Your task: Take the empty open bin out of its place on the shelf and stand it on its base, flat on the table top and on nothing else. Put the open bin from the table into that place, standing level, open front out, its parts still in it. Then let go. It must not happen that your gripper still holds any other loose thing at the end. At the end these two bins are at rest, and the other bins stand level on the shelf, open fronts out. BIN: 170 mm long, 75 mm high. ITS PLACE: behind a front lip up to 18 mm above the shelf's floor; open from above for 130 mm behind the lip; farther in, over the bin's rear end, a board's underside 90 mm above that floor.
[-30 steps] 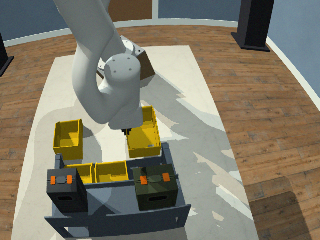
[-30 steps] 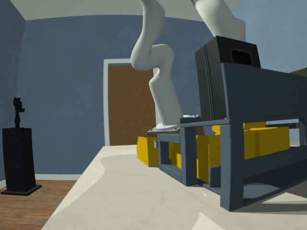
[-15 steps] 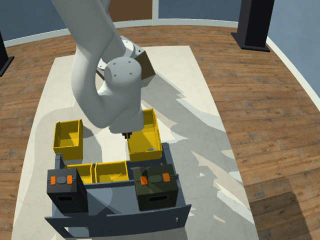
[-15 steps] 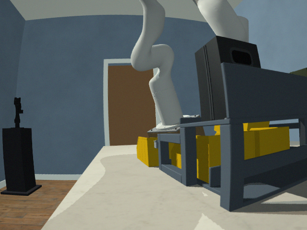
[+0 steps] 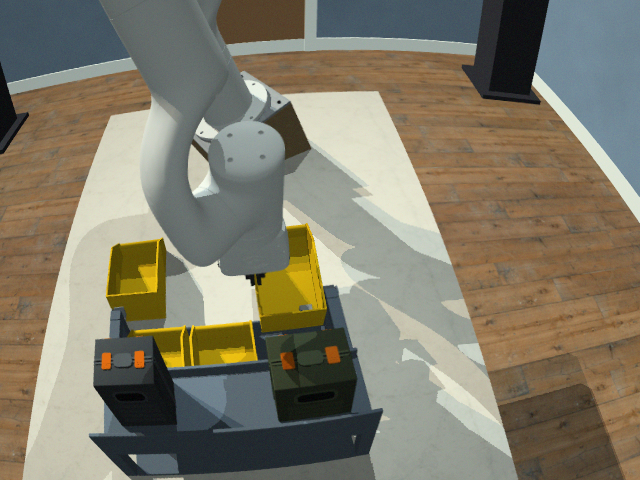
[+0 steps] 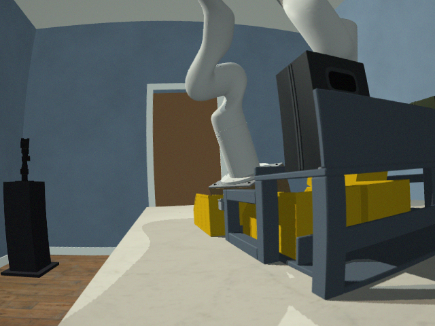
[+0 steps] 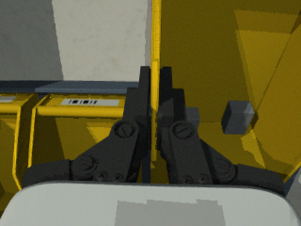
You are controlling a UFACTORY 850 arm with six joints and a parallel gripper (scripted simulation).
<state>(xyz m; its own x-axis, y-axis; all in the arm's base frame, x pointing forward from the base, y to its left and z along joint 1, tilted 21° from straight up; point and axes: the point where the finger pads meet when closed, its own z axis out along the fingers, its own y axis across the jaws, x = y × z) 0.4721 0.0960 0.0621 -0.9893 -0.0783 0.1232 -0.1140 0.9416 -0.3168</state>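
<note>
The shelf lip lies 40 mm ahead of my hand, 60 mm to the right of it and 100 mm below it. Round my hand: dark grey case 240 mm ahead, 160 mm to the right, 50 mm above; then green case 220 mm ahead, 70 mm to the left, 40 mm above.
</note>
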